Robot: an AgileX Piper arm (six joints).
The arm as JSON. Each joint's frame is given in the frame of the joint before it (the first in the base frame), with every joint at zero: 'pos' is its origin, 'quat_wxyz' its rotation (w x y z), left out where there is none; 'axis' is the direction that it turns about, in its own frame. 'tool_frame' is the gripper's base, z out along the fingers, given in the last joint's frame.
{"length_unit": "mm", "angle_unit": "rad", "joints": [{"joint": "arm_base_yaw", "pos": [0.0, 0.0, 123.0], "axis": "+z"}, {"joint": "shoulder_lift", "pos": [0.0, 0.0, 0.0], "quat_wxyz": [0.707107, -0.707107, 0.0, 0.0], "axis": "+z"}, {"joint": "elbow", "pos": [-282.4, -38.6, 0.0], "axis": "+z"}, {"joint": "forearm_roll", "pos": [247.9, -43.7, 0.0], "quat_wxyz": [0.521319, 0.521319, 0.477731, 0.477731], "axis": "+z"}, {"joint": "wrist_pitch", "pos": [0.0, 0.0, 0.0], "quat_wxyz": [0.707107, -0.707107, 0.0, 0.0], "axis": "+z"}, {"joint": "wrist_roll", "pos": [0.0, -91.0, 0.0], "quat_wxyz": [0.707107, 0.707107, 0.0, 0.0], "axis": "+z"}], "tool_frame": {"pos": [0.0, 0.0, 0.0]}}
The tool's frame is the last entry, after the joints.
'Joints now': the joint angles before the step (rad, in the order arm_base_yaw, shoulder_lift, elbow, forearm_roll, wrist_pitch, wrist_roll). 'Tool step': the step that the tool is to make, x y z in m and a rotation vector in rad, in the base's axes. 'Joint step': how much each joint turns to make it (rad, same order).
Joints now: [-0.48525 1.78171 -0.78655 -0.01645 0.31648 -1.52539]
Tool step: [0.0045 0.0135 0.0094 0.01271 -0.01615 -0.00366]
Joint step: [0.04725 -0.03340 -0.00121 0.00108 0.02609 0.05303]
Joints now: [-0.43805 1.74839 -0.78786 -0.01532 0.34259 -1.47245]
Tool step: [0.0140 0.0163 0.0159 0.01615 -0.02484 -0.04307]
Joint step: [0.07370 -0.02616 -0.04549 -0.04525 0.05738 0.15927]
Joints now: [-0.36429 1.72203 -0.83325 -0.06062 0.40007 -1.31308]
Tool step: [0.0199 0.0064 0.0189 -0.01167 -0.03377 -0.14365]
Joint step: [0.06268 0.00156 -0.09182 -0.16068 0.07564 0.33333]
